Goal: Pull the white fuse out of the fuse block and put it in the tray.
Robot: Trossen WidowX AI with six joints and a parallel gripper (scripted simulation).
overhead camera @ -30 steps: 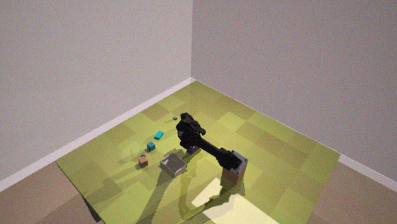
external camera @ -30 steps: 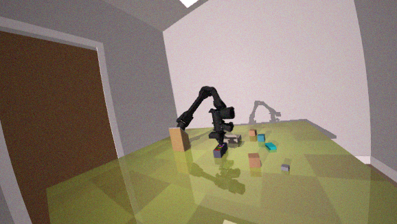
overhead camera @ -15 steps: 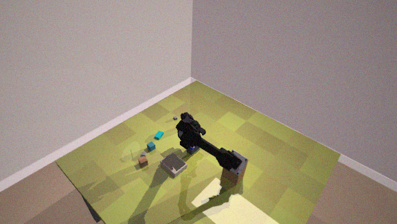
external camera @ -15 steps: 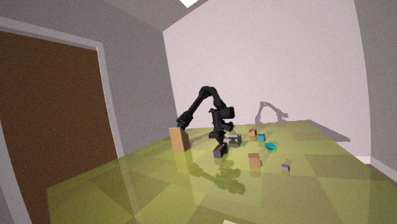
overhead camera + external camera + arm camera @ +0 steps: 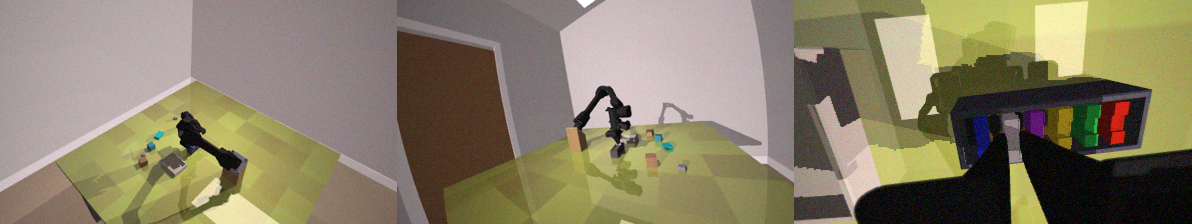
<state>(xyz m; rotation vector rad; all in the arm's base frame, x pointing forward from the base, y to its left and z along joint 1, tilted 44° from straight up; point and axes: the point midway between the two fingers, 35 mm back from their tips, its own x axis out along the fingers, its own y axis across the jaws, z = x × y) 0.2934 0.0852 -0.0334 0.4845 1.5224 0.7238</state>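
Now: gripper tip 170 mm to the right of the tray, 40 mm above it and 20 mm past it. The rest, counted from my gripper tip: white fuse 10 mm below.
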